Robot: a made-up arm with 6 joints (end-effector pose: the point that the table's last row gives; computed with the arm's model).
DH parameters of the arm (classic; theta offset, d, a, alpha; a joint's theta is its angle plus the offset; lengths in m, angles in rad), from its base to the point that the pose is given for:
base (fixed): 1.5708 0.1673 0 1.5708
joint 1: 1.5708 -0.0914 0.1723 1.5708
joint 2: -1.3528 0 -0.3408 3.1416
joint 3: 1.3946 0 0.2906 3.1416
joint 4: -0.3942 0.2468 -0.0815 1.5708
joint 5: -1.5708 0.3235 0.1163 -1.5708
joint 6: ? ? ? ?
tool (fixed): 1.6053 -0.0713 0 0
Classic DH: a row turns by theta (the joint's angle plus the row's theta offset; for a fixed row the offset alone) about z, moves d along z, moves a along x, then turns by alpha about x.
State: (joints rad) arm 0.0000 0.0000 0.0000 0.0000 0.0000 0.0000
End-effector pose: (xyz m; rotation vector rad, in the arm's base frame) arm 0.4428 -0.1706 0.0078 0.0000 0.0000 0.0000
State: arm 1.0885 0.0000 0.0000 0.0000 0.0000 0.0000
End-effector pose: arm 0.4428 0.0622 -0.0578 1.0885 0.0000 0.0000
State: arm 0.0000 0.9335 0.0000 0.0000 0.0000 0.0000
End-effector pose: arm -0.0402 -0.1706 -0.2872 0.0000 0.9335 0.0000
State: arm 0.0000 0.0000 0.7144 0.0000 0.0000 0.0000
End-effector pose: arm 0.5627 -0.1706 0.2029 0.0000 -0.7144 0.0000
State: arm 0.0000 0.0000 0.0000 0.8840 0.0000 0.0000
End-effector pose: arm 0.3361 -0.1706 -0.2381 0.0000 0.8840 0.0000
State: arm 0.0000 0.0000 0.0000 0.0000 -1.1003 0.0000
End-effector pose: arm 0.4428 -0.0060 0.4188 -1.1003 0.0000 0.0000
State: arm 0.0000 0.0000 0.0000 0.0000 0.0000 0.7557
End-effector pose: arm 0.2392 -0.0815 0.0078 0.0000 0.0000 -0.7557
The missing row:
joint 6: 0.0345 0 0.3013 3.1416
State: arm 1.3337 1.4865 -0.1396 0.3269 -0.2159 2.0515
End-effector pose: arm -0.4168 0.1569 0.3999 -0.7724 1.2294 -0.2311
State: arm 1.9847 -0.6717 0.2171 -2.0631 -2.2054 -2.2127
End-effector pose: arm -0.2227 -0.1508 0.2719 0.9413 0.4965 -0.6445
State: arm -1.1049 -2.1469 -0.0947 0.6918 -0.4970 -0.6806
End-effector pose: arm -0.0007 0.8928 0.7291 -1.7985 -0.9392 0.8864
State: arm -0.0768 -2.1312 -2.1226 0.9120 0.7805 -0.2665
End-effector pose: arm -0.2741 -0.0127 -0.0762 0.7554 0.7391 -0.1418
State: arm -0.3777 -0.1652 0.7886 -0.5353 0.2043 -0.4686
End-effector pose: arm 0.5071 0.0177 0.5382 -0.4798 -1.3912 0.8104
